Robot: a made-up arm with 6 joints. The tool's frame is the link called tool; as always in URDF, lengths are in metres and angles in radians. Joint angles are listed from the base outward. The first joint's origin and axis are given. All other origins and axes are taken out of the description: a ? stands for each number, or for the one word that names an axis. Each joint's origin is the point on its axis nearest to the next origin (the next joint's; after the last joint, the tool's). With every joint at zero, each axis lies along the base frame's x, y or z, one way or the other. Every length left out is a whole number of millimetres.
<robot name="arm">
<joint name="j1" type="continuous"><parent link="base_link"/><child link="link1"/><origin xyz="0 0 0.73"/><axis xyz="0 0 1"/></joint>
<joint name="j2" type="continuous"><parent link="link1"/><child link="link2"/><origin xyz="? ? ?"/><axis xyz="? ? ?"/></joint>
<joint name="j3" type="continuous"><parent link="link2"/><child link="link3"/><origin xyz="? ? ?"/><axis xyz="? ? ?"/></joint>
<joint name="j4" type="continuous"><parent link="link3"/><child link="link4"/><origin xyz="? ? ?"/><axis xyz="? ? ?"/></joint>
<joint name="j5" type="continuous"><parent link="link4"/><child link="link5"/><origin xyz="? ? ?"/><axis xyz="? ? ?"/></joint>
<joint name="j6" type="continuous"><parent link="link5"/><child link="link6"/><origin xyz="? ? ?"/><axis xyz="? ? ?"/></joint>
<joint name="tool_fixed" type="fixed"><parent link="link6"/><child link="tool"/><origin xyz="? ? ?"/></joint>
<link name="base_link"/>
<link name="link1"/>
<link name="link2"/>
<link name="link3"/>
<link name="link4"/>
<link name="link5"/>
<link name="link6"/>
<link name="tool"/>
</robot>
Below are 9 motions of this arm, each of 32 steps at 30 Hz.
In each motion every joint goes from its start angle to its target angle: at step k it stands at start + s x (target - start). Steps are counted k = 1, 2, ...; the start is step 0. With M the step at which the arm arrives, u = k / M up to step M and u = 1 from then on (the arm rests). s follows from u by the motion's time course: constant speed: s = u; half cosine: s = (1 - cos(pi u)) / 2; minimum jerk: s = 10 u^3 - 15 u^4 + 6 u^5.
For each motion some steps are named. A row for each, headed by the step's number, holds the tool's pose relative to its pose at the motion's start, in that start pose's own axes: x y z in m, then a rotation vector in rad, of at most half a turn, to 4 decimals.
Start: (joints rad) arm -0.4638 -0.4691 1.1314 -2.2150 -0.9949 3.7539
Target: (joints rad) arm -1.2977 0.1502 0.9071 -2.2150 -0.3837 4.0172
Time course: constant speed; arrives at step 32
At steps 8, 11, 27, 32:
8: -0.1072 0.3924 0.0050 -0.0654 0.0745 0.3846
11: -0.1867 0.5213 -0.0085 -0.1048 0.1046 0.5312
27: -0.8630 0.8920 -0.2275 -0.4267 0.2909 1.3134
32: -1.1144 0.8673 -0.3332 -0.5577 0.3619 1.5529

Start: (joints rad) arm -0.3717 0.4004 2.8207 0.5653 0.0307 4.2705
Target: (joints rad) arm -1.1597 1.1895 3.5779 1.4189 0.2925 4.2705
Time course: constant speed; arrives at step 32
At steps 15, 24, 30, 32:
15: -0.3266 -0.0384 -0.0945 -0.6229 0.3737 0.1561
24: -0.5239 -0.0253 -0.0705 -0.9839 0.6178 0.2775
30: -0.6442 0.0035 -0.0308 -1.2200 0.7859 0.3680
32: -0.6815 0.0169 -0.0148 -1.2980 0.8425 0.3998

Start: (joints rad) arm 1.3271 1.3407 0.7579 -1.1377 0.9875 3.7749
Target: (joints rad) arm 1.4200 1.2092 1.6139 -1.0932 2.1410 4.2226
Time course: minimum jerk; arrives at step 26
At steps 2, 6, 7, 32:
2: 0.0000 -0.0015 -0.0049 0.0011 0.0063 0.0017
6: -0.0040 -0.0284 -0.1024 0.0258 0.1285 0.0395
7: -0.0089 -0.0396 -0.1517 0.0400 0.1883 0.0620
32: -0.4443 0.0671 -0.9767 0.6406 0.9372 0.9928

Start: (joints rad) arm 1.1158 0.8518 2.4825 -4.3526 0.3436 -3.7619
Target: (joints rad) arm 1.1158 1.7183 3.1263 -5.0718 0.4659 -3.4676
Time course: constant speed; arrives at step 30
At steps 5, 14, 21, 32:
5: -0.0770 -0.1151 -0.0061 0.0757 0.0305 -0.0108
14: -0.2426 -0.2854 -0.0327 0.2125 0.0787 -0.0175
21: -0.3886 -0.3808 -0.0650 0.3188 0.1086 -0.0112
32: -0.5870 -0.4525 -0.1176 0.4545 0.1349 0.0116

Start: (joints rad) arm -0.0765 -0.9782 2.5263 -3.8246 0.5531 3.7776
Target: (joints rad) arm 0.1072 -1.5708 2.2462 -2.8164 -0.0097 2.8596
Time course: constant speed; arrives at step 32
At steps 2, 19, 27, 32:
2: -0.0018 -0.0294 0.0468 -0.0021 -0.0290 -0.0584
19: -0.1089 -0.2214 0.4800 -0.0659 -0.3991 -0.4319
27: -0.2055 -0.2619 0.6883 -0.1377 -0.6087 -0.5106
32: -0.2754 -0.2687 0.8135 -0.1986 -0.7340 -0.5254

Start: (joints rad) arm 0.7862 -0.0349 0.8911 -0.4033 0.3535 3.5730
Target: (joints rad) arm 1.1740 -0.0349 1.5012 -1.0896 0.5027 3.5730
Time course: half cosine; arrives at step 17
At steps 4, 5, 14, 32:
4: -0.0039 -0.0099 -0.0875 0.1441 0.0757 0.0239
5: -0.0084 -0.0112 -0.1325 0.2206 0.1136 0.0362
14: -0.1386 0.1209 -0.5292 1.0752 0.4473 0.1538
32: -0.1586 0.1467 -0.5580 1.1664 0.4747 0.1639

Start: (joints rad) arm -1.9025 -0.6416 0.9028 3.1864 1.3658 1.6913
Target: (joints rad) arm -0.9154 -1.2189 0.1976 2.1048 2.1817 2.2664
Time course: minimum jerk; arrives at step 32
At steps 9, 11, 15, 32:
9: -0.0480 -0.0642 0.0027 -0.0411 0.3027 -0.0834
11: -0.0821 -0.1062 0.0104 -0.0811 0.4959 -0.1209
15: -0.1729 -0.2192 0.0573 -0.2226 0.9903 -0.1587
32: -0.2791 -0.5711 0.3655 -0.7715 2.2421 0.2243

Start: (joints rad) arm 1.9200 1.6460 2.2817 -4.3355 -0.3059 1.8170
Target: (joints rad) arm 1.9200 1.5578 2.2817 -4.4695 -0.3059 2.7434
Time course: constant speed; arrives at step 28
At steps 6, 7, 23, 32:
6: 0.0084 0.0162 -0.0246 -0.1658 0.0055 0.0091
7: 0.0098 0.0189 -0.0287 -0.1934 0.0062 0.0107
23: 0.0296 0.0630 -0.0946 -0.6352 0.0130 0.0382
32: 0.0350 0.0769 -0.1153 -0.7732 0.0130 0.0475

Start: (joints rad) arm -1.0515 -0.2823 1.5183 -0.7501 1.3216 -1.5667
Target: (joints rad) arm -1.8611 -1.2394 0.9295 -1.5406 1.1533 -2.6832
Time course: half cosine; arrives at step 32
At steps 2, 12, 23, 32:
2: 0.0049 0.0026 -0.0102 0.0143 0.0009 -0.0003
12: 0.0756 0.1046 -0.3614 0.4724 0.0263 -0.0385
23: -0.1787 0.3734 -0.9506 1.2635 -0.0089 -0.2476
32: -0.3673 0.4987 -1.1037 1.5334 -0.0747 -0.3625

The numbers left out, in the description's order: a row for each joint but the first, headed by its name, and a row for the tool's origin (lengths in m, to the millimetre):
j2: xyz 0.206 0 0, axis 0 1 0
j3: xyz 0 0 0.854, axis 0 -1 0
j4: xyz 0.822 0 0.245, axis -1 0 0
j5: xyz 0 0 0, axis 0 -1 0
j6: xyz 0.242 0 0, axis -1 0 0
tool: xyz 0 0 0

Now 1 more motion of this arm.
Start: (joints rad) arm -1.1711 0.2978 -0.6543 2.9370 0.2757 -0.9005
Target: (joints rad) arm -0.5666 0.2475 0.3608 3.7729 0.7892 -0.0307
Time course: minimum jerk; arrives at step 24
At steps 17, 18, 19, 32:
17: -0.7135 -0.6095 0.4319 -1.6410 0.6051 -0.2001
18: -0.7692 -0.6182 0.4595 -1.7032 0.6665 -0.1952
19: -0.8145 -0.6228 0.4809 -1.7493 0.7171 -0.1896
32: -0.8902 -0.6255 0.5147 -1.8180 0.8031 -0.1770

